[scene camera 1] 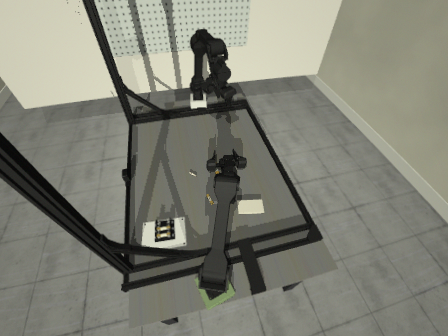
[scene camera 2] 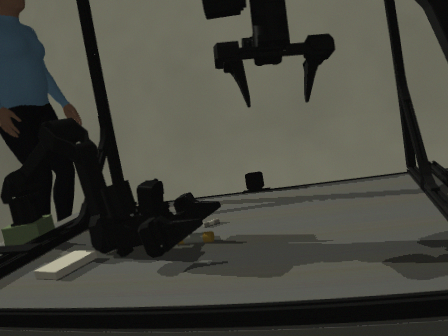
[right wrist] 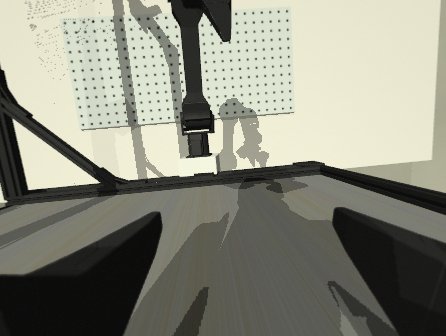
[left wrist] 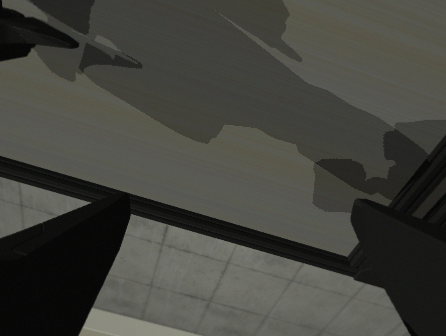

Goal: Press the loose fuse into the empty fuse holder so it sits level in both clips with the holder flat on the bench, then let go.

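Frame: origin at the left arm's base, x back, y up, z left, level; metres.
Where they show: left gripper, fingertip midpoint: (scene camera 1: pixel 223 101) (scene camera 2: pixel 278 104) (right wrist: pixel 241 19) (left wrist: pixel 241 206); right gripper, fingertip midpoint: (scene camera 1: pixel 223 149) (scene camera 2: pixel 211 212) (right wrist: pixel 246 217); left arm's base at its link origin: (scene camera 1: pixel 198 97) (right wrist: pixel 199 156); right arm's base at its link origin: (scene camera 1: pixel 214 285) (scene camera 2: pixel 27 221).
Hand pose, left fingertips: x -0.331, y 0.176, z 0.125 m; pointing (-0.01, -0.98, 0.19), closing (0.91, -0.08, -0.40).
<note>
Each offset is from my left fingertips to the top centre of the thing. "pt": to the spot under its first point.
A loose fuse {dx -0.395, dy -0.227, dz -0.097 m} (scene camera 1: pixel 210 199) with orange end caps lies beside my right forearm in scene camera 1. Another orange-capped piece {dx -0.226, dy -0.220, dz -0.055 m} (scene camera 1: pixel 217 172) shows partly behind my right gripper (scene camera 1: pixel 225 151) (scene camera 2: pixel 211 214) (right wrist: pixel 247 212). An orange cap {pt dx -0.192, dy -0.227, dz -0.049 m} (scene camera 2: pixel 208 236) shows below the right fingers in scene camera 2. The right gripper is open and empty, low over the bench. My left gripper (scene camera 2: pixel 278 104) (left wrist: pixel 241 206) is open and empty, high above the bench. A black fuse block {dx -0.537, dy -0.206, dz -0.291 m} (scene camera 1: pixel 164 230) on a white base holds gold-capped fuses; whether one of its places is empty is too small to tell.
A small pale piece {dx -0.245, dy -0.231, dz -0.170 m} (scene camera 1: pixel 192 173) (scene camera 2: pixel 211 223) lies on the bench near the right gripper. A cream slab {dx -0.449, dy -0.226, dz +0.075 m} (scene camera 1: pixel 251 206) (scene camera 2: pixel 65 265) lies beside the right forearm. Black frame rails (scene camera 1: pixel 280 165) edge the bench. A person (scene camera 2: pixel 22 65) stands behind the right arm in scene camera 2.
</note>
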